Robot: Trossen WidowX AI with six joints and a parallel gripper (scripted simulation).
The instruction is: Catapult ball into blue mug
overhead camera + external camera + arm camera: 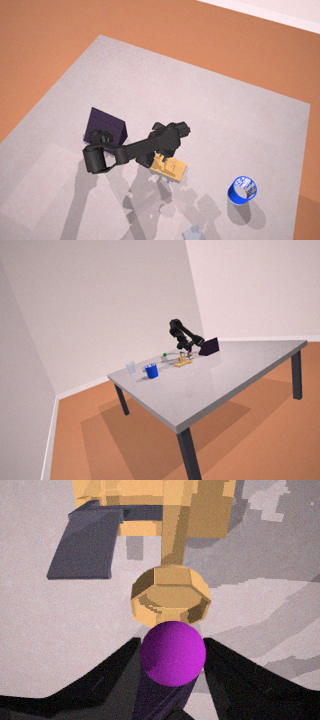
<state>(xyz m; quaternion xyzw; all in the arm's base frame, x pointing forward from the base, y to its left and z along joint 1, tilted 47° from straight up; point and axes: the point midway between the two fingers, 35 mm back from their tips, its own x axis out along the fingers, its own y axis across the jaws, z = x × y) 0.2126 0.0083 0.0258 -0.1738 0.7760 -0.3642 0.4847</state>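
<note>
Right now the purple ball is 1 cm above my gripper tip. Round my gripper tip: blue mug 41 cm ahead, 5 cm below, 3 cm to the right; wooden catapult 7 cm ahead, 3 cm below, 1 cm to the left; grey flat piece 30 cm ahead, 26 cm to the right, 8 cm below.
</note>
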